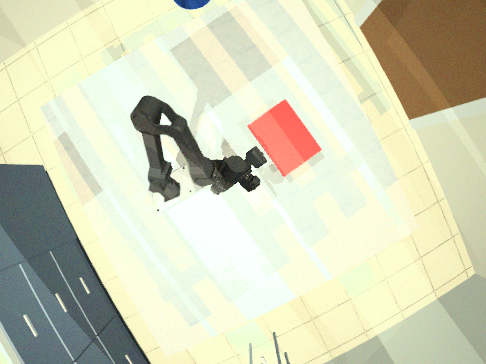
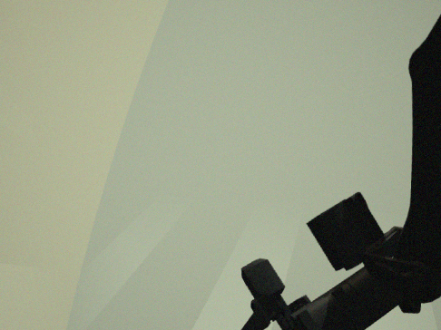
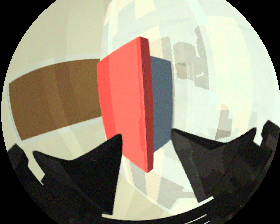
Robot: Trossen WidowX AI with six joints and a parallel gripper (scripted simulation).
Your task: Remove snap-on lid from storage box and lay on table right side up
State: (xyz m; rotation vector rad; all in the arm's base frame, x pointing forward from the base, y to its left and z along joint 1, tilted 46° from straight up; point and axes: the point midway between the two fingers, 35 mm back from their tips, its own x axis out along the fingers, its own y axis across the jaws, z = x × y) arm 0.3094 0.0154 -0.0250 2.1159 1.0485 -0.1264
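Now: gripper tip 120 mm short of the red lid, 40 mm above it and 30 mm to the right of it. From my gripper tip the other things lie so: grey-blue box (120 mm ahead, 90 mm below, 30 mm to the left).
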